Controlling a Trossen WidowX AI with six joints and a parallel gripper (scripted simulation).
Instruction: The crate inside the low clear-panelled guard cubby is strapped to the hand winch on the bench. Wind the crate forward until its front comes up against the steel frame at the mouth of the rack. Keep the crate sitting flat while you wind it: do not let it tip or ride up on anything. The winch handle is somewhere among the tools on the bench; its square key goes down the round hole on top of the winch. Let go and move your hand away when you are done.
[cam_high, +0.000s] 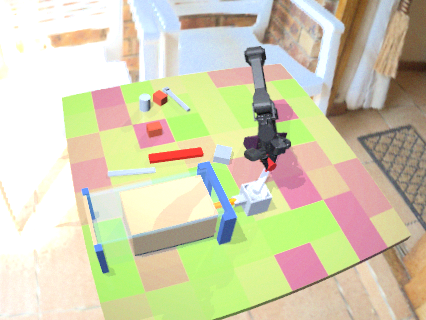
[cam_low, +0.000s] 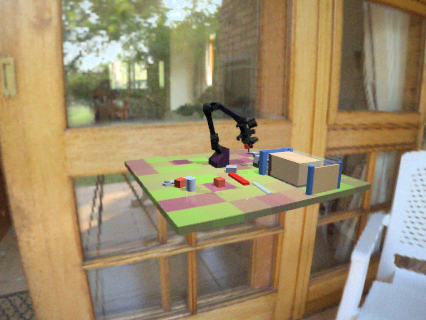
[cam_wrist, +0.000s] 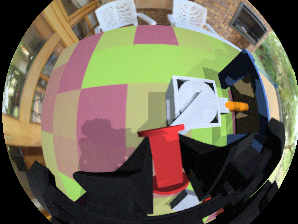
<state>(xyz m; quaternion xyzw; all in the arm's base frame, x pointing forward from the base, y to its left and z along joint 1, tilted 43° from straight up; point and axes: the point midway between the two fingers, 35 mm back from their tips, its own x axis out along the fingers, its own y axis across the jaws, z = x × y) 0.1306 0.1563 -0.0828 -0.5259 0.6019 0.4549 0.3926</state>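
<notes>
My gripper tip is 30 mm short of the winch handle, 30 mm above it and 10 mm to the right of it. From my gripper tip the other things lie so: grey block: 220 mm to the right, 120 mm below, 70 mm ahead; then grey winch: 100 mm below, 60 mm ahead, 40 mm to the left; then red grip: 20 mm to the right.
</notes>
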